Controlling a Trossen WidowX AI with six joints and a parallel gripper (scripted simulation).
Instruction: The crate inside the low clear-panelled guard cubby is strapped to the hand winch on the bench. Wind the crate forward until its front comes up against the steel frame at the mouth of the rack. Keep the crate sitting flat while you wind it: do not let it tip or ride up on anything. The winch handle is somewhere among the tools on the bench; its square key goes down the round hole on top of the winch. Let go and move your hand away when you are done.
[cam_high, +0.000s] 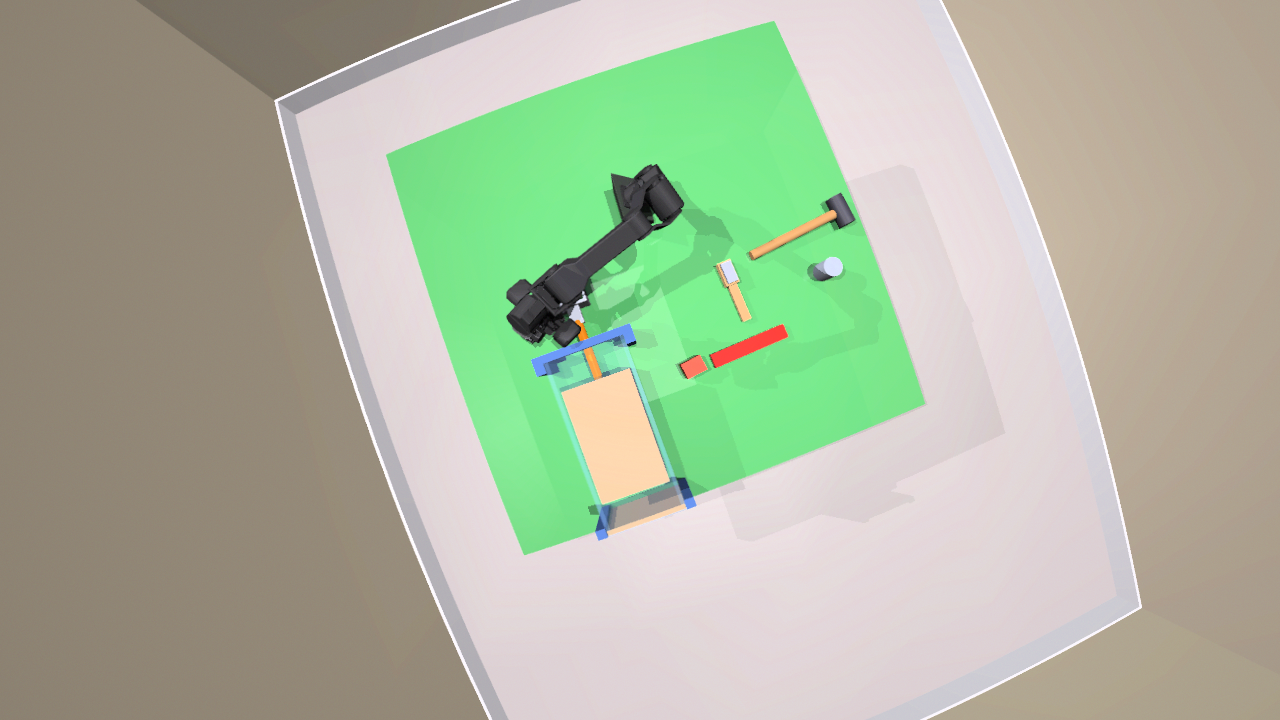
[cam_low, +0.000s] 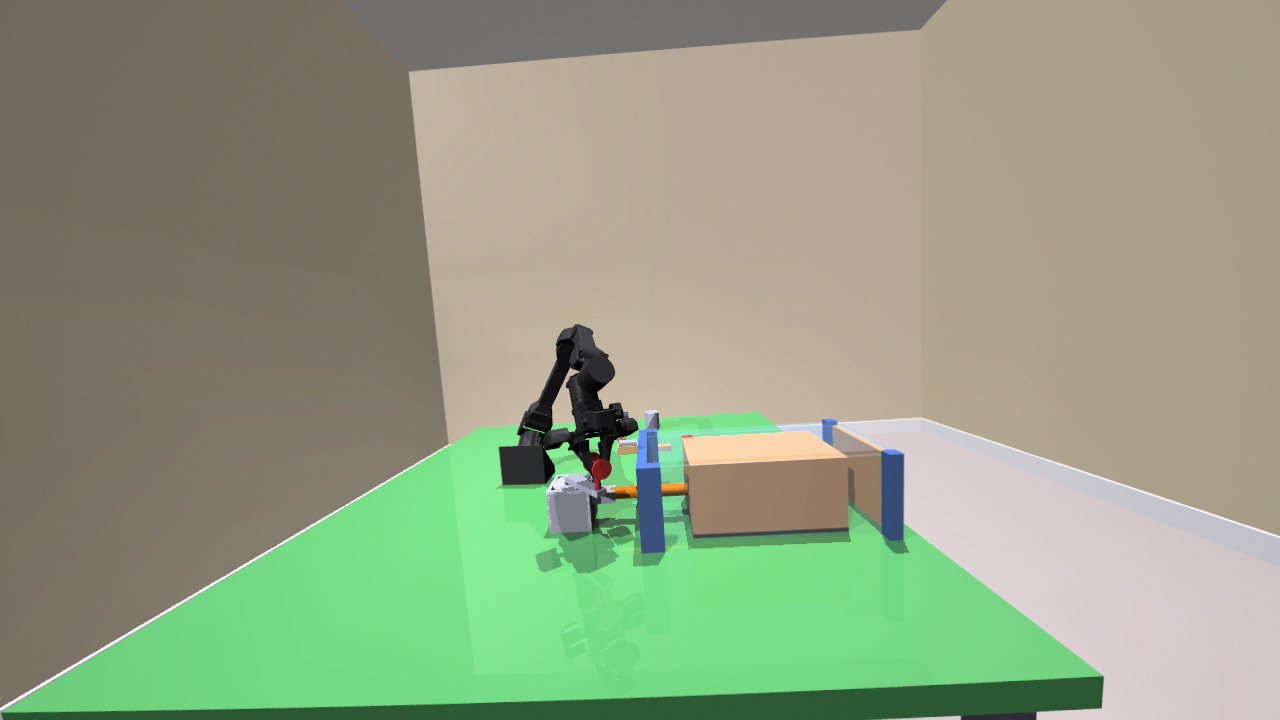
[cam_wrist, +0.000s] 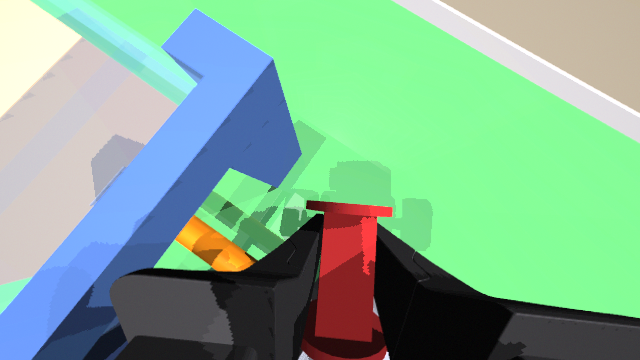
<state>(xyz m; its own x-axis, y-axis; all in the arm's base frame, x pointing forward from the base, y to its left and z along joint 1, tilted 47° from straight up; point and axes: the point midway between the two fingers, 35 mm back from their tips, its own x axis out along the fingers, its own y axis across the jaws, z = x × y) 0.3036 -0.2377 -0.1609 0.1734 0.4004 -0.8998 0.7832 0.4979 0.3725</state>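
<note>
Now: the winch handle 40 mm to the left of my gripper tip, 40 mm behind it and 30 mm below it. Round my gripper tip: blue steel frame (100 mm to the left, 70 mm ahead, 30 mm below); then winch (100 mm below, 100 mm behind, 60 mm to the left); then red knob (10 mm to the left, 10 mm behind).
</note>
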